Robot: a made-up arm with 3 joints. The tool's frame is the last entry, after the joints. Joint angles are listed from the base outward. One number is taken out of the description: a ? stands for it. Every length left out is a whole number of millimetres.
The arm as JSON. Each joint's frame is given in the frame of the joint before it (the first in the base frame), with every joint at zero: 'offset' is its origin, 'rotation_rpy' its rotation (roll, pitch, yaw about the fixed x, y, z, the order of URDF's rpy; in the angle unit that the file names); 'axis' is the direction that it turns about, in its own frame. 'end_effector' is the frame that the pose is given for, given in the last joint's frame.
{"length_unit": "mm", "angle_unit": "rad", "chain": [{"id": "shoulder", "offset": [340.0, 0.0, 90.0], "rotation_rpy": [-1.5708, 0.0, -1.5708], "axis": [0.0, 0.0, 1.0]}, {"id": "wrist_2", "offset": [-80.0, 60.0, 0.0], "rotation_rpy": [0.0, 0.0, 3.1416], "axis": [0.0, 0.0, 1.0]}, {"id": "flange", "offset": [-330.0, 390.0, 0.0], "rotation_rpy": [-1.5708, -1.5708, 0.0], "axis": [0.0, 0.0, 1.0]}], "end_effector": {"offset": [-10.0, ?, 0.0], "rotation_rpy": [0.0, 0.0, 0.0]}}
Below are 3 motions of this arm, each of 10 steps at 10 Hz.
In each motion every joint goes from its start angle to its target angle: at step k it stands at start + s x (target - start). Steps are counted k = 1, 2, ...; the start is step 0. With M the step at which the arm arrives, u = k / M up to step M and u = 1 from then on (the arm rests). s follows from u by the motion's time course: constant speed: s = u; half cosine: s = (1 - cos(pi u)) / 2; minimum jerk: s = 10 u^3 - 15 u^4 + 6 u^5.
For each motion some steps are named. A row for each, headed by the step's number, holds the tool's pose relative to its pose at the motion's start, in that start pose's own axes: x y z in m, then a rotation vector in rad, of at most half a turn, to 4 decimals.
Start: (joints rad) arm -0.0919 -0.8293 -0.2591
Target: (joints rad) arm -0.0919 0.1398 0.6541
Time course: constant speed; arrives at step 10
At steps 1, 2, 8, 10:
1: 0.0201 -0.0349 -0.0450 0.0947 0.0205 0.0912
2: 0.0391 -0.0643 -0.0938 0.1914 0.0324 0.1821
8: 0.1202 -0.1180 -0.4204 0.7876 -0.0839 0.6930
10: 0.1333 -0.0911 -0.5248 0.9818 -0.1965 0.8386

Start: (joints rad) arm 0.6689 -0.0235 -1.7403
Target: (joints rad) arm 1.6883 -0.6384 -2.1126
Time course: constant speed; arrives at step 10
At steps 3, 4, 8, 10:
3: 0.0176 0.0072 -0.0104 -0.0271 0.1183 -0.1116
4: 0.0245 0.0100 -0.0136 -0.0391 0.1572 -0.1486
8: 0.0573 0.0240 -0.0276 -0.1017 0.3085 -0.2952
10: 0.0771 0.0324 -0.0366 -0.1417 0.3814 -0.3672

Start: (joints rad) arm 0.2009 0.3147 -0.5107
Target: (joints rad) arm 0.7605 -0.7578 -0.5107
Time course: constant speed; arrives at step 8
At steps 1, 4, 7, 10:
1: -0.0154 0.0274 0.0310 -0.0559 -0.0313 0.0000
4: -0.0652 0.1163 0.1153 -0.2237 -0.1254 0.0000
7: -0.1190 0.2124 0.1845 -0.3915 -0.2194 0.0000
10: -0.1375 0.2454 0.2037 -0.4475 -0.2507 0.0000

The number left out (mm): -120.0
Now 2 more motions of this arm.
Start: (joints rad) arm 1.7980 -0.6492 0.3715
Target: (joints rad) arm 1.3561 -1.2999 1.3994
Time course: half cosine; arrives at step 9
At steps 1, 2, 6, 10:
1: 0.0085 0.0119 0.0131 -0.0305 0.0124 0.0310
2: 0.0338 0.0492 0.0478 -0.1162 0.0535 0.1201
6: 0.2328 0.4026 0.1279 -0.6100 0.5762 0.7265
10: 0.3005 0.5446 0.0666 -0.7202 0.8810 0.9201

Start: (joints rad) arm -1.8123 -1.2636 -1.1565
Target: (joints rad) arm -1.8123 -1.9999 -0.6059
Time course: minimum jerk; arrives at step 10
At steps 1, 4, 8, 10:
1: -0.0017 0.0009 0.0023 -0.0026 -0.0058 0.0047
4: -0.0713 0.0407 0.0793 -0.1125 -0.2052 0.1740
8: -0.2564 0.1503 0.1787 -0.4375 -0.5480 0.4976
10: -0.2758 0.1620 0.1830 -0.4742 -0.5750 0.5253

